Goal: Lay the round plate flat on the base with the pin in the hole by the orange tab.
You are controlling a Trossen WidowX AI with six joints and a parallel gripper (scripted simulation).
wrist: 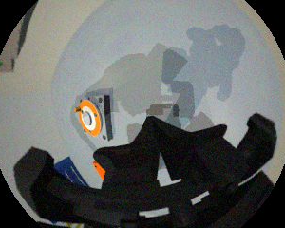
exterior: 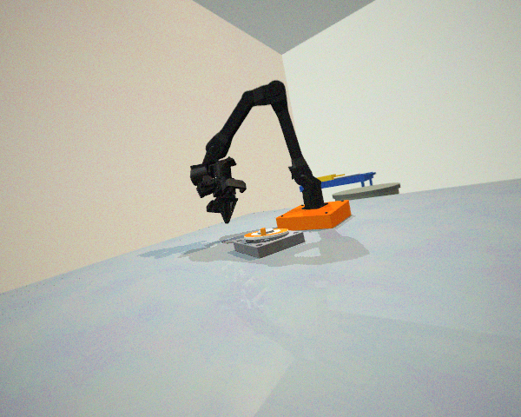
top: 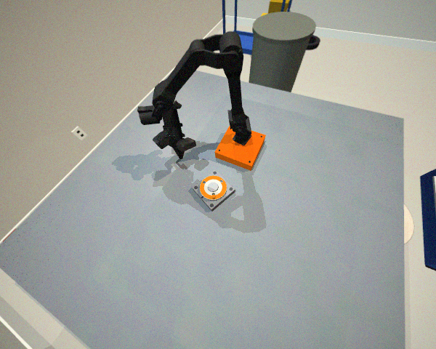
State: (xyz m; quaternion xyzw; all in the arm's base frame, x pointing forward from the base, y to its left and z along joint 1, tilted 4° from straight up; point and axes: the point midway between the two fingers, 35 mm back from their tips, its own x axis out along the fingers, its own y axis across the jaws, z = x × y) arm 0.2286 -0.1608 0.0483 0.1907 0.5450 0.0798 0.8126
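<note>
Now: gripper tip 20 cm to the right of the round plate, 4 cm short of it and 2 cm above it. The rest, counted from my gripper tip: grey square base 18 cm to the left, 3 cm below, 2 cm ahead.
</note>
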